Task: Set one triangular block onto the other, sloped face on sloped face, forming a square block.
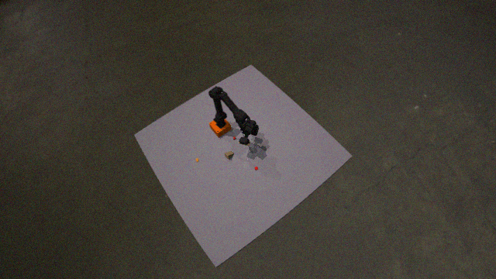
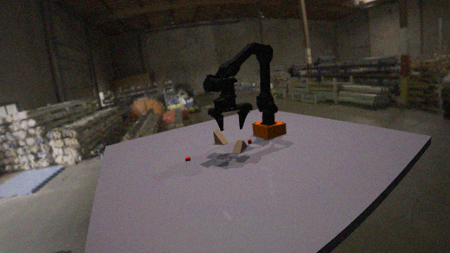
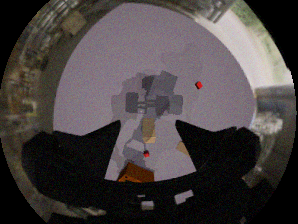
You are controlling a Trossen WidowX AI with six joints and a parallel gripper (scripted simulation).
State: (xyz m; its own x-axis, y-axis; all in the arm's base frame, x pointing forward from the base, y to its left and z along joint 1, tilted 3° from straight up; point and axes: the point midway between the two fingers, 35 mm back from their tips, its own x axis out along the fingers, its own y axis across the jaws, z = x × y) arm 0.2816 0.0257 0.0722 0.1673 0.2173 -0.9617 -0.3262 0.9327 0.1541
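The tan triangular block lies 6 cm behind my gripper tip, 2 cm to the right of it and 9 cm below it. The rest, counted from my gripper tip: small orange piece (23 cm behind, 37 cm to the right, 10 cm below); then small red cube (14 cm behind, 4 cm to the right, 10 cm below).
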